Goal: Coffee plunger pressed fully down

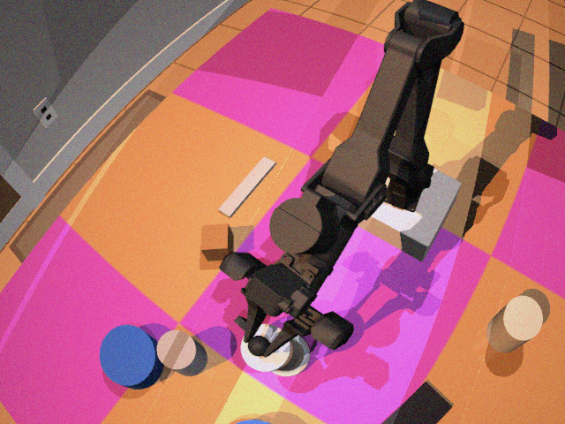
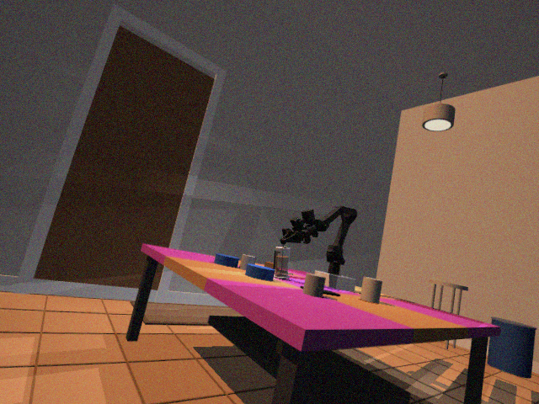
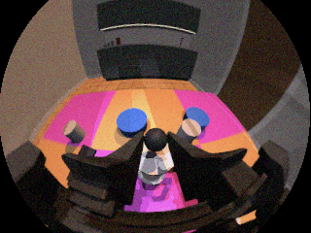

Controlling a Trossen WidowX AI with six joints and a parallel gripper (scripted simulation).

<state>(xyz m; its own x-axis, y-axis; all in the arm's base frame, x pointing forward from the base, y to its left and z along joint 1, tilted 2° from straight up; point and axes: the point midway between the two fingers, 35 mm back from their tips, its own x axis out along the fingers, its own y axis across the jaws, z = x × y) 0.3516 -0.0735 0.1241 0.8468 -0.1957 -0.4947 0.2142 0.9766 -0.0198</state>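
The coffee press is 3 cm behind my gripper tip, 1 cm to the right of it and 9 cm below it. Also, from my gripper tip: small orange block: 17 cm behind, 20 cm to the right, 15 cm below; flat pale strip: 31 cm behind, 22 cm to the right, 17 cm below; pale cup: 22 cm behind, 37 cm to the left, 13 cm below.
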